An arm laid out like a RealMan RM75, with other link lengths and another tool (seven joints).
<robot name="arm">
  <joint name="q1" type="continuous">
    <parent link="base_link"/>
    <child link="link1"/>
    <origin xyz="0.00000 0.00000 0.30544"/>
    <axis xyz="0 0 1"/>
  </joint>
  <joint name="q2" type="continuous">
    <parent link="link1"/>
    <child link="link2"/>
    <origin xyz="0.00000 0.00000 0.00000"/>
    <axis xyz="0 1 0"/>
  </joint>
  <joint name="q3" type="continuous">
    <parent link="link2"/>
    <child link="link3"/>
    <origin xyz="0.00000 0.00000 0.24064"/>
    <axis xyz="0 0 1"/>
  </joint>
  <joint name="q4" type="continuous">
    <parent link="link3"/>
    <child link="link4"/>
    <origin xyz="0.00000 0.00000 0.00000"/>
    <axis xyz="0 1 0"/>
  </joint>
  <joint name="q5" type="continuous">
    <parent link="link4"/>
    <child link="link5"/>
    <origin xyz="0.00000 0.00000 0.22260"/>
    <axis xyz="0 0 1"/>
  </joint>
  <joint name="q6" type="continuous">
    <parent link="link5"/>
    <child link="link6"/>
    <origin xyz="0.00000 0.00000 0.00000"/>
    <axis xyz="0 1 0"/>
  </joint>
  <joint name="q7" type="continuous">
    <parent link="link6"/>
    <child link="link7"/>
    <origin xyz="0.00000 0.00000 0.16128"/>
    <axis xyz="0 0 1"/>
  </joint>
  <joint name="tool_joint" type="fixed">
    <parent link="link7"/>
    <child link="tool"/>
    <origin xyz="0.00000 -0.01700 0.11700" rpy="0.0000 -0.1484 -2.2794"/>
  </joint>
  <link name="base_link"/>
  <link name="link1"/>
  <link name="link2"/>
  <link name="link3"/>
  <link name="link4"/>
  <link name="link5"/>
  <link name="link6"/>
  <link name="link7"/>
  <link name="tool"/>
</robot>
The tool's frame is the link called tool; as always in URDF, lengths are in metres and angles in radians. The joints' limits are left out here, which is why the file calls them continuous.
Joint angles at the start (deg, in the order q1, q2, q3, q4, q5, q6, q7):
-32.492, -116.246, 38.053, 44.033, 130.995, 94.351, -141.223
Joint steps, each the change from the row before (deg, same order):
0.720, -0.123, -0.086, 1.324, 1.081, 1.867, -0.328
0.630, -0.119, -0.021, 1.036, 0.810, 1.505, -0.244
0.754, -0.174, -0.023, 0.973, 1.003, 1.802, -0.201
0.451, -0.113, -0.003, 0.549, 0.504, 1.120, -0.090
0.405, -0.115, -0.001, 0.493, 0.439, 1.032, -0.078
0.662, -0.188, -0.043, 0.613, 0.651, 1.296, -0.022
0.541, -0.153, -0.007, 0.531, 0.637, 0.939, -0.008
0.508, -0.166, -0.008, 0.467, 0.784, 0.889, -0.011
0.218, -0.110, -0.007, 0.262, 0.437, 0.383, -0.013
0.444, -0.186, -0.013, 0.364, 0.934, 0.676, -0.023
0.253, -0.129, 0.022, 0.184, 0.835, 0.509, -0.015
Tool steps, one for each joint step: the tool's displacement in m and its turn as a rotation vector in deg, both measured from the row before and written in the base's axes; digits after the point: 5 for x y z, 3 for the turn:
-0.00342, -0.00935, 0.00180, -1.335, 0.504, 0.086
-0.00274, -0.00799, 0.00124, -1.115, 0.355, 0.125
-0.00326, -0.01072, 0.00046, -1.534, 0.301, 0.257
-0.00137, -0.00655, 0.00022, -0.936, 0.062, 0.128
-0.00102, -0.00603, 0.00017, -0.864, 0.019, 0.115
-0.00226, -0.00861, 0.00001, -1.121, 0.050, 0.284
-0.00251, -0.00678, 0.00009, -0.871, 0.210, 0.253
-0.00290, -0.00704, -0.00020, -0.953, 0.301, 0.316
-0.00144, -0.00318, -0.00017, -0.442, 0.206, 0.141
-0.00346, -0.00664, -0.00056, -0.924, 0.443, 0.411
-0.00269, -0.00528, -0.00067, -0.842, 0.406, 0.301

